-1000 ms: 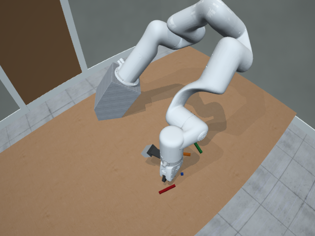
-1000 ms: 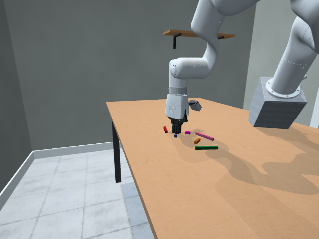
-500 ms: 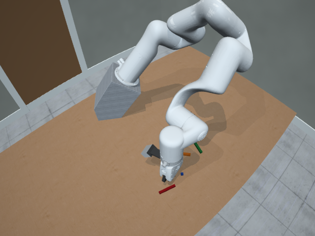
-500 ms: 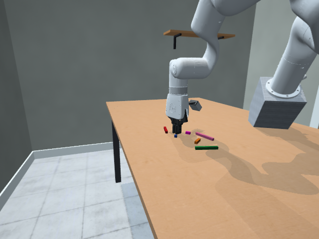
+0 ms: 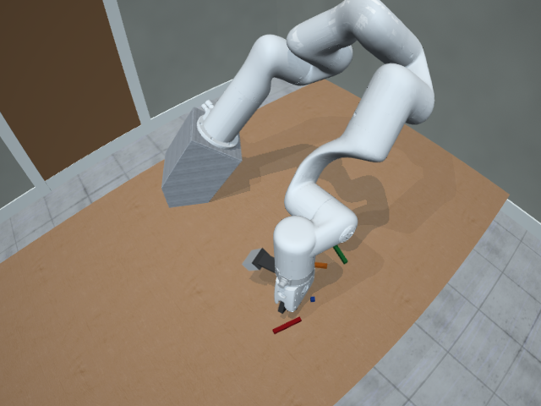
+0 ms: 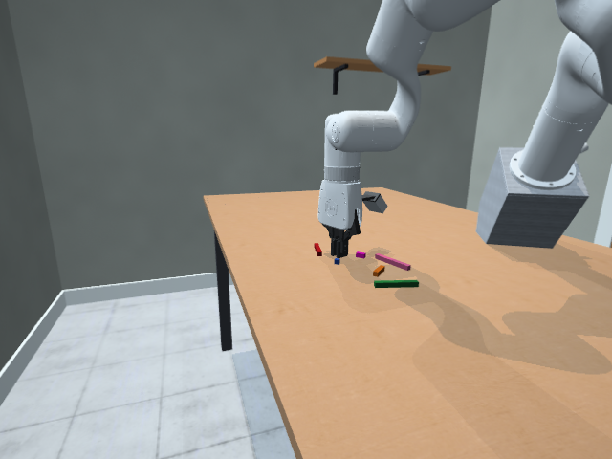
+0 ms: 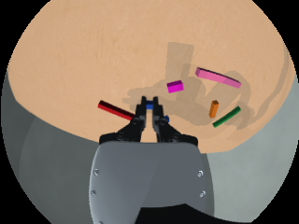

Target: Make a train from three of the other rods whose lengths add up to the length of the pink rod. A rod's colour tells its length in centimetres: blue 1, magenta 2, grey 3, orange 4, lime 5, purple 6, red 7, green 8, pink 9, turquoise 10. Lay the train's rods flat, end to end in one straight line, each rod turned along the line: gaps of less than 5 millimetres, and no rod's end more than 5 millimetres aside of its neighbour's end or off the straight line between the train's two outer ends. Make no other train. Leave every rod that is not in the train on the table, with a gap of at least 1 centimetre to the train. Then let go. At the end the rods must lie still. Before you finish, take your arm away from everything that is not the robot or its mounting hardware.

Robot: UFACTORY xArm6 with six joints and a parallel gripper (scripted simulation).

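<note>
Now: the magenta rod 4 cm behind my hand, 2 cm to the left of it and 2 cm below it. Round my hand: pink rod (9 cm behind, 8 cm to the left, 2 cm below); red rod (4 cm ahead, 5 cm to the right, 2 cm below); orange rod (4 cm behind, 12 cm to the left, 2 cm below).
</note>
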